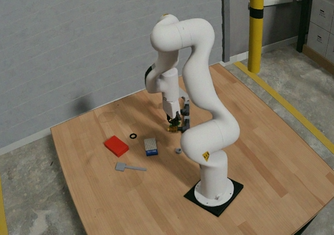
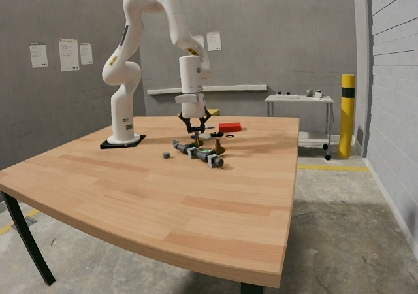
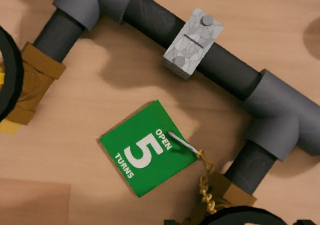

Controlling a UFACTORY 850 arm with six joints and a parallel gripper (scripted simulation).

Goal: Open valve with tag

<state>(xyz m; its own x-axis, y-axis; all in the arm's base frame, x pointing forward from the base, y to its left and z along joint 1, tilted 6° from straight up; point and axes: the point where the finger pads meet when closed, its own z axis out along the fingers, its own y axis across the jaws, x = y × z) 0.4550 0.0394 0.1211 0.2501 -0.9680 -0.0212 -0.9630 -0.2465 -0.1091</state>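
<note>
Right now the green tag is 90 mm below my hand, 50 mm ahead of it and 30 mm to the right of it. Round my hand: red block (330 mm to the left, 80 mm below); grey paddle-shaped tool (300 mm to the left, 160 mm behind, 90 mm below); blue-and-grey box (150 mm to the left, 80 mm below, 70 mm behind).
</note>
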